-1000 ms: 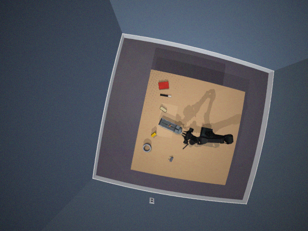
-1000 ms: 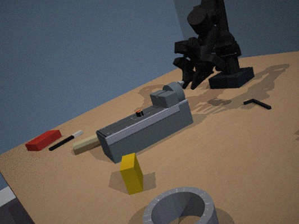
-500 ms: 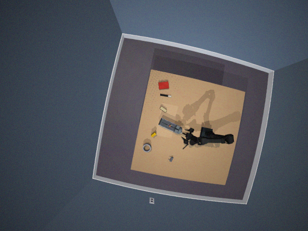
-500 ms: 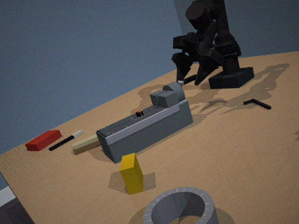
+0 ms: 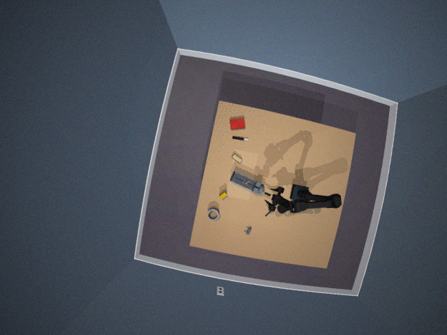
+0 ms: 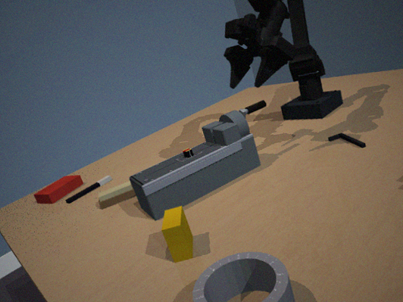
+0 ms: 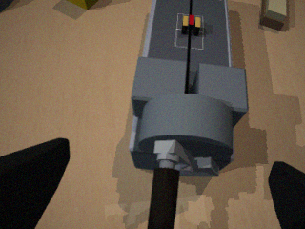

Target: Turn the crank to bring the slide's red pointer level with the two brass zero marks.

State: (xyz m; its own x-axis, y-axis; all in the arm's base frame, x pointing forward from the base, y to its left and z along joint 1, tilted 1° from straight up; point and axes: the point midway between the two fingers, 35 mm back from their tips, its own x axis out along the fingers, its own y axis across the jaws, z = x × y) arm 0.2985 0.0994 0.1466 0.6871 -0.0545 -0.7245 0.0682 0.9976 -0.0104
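The black crank handle lies 50 mm below my gripper tip and 20 mm behind it. The rest, counted from my gripper tip: black hex key (160 mm below, 130 mm to the left, 130 mm behind); then red pointer (170 mm ahead, 90 mm below, 30 mm to the right); then yellow block (300 mm ahead, 140 mm to the left, 140 mm below).
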